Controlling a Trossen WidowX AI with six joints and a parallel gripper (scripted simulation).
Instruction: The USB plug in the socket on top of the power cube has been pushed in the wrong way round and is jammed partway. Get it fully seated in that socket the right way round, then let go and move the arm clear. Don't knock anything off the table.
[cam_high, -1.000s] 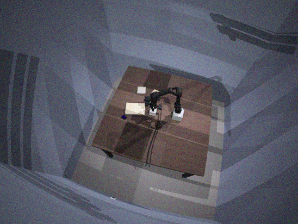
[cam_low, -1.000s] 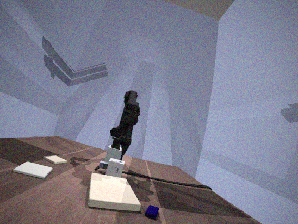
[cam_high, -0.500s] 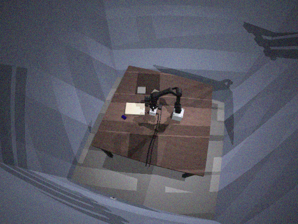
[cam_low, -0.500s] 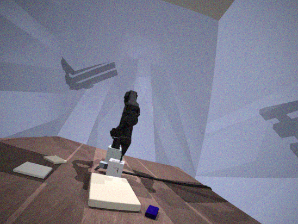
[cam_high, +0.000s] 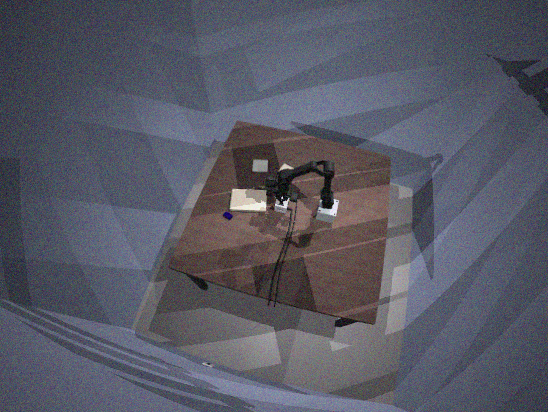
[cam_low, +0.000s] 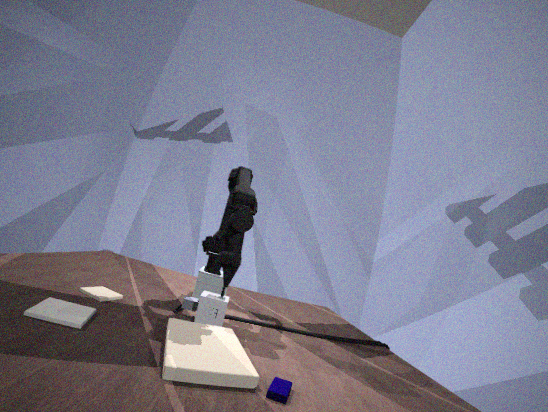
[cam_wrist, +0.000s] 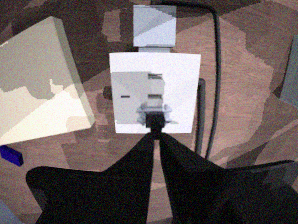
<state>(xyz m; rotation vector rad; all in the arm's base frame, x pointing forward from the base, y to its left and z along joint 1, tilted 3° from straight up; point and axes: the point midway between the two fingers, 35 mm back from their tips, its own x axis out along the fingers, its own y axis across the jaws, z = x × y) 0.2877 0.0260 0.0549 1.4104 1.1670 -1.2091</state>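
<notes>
The dark USB plug lies 2 cm below my gripper tip. The rest, counted from my gripper tip: small blue block: 33 cm ahead, 10 cm below, 9 cm to the left; then cream wedge block: 22 cm ahead, 10 cm below, 4 cm to the right.
</notes>
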